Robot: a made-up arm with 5 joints.
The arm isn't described. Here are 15 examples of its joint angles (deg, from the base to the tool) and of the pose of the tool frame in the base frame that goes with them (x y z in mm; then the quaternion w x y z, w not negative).
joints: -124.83 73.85 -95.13 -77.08 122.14
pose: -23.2 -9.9 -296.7 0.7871 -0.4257 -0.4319 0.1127
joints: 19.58 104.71 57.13 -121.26 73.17
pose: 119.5 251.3 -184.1 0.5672 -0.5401 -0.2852 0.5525
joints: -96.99 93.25 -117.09 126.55 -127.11
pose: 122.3 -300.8 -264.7 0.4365 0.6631 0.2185 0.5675
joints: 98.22 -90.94 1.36 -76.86 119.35
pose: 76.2 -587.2 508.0 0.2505 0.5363 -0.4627 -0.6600
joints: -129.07 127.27 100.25 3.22 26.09
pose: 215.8 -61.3 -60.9 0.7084 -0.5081 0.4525 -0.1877
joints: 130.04 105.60 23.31 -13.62 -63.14
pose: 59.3 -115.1 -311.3 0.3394 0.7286 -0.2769 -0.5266
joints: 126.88 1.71 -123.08 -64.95 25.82
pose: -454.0 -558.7 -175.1 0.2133 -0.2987 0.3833 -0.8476
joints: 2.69 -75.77 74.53 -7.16 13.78
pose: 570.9 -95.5 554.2 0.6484 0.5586 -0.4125 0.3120
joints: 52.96 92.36 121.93 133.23 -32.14
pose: -13.1 -339.5 -354.0 0.6905 0.4353 0.5750 -0.0546
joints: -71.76 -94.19 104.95 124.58 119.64
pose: 187.0 147.4 498.1 0.5624 0.7297 -0.0438 -0.3863
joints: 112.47 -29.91 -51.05 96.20 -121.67
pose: -67.0 -969.9 -53.7 0.2914 0.3570 0.8585 -0.2250
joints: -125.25 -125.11 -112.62 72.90 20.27
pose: -446.9 337.5 885.8 0.6896 -0.1773 -0.4270 -0.5573
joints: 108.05 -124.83 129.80 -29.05 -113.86
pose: -219.0 -153.1 669.7 0.0407 -0.3147 -0.3669 0.8745
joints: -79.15 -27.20 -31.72 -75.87 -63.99
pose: 12.1 893.5 89.6 0.2009 0.3908 -0.1678 0.8825
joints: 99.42 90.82 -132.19 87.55 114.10
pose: 21.6 365.1 -195.6 0.7101 -0.6239 -0.3244 0.0353
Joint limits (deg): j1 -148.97..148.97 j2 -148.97..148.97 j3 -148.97..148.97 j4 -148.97..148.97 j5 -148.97..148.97
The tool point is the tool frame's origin. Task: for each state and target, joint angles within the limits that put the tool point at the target. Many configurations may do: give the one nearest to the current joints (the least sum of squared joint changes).
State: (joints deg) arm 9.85 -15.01 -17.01 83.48 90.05
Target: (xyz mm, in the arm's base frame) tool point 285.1 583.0 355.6
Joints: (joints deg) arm -37.54 -35.89 11.80 73.71 96.66
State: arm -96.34 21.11 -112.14 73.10 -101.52
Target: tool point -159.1 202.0 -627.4
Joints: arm -105.98 41.06 -102.85 70.83 -101.38
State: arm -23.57 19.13 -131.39 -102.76 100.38
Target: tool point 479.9 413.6 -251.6
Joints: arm -50.96 2.83 -118.68 -105.83 99.01
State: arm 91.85 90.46 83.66 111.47 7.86
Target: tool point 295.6 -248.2 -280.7
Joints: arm 67.70 99.15 52.09 121.60 50.59
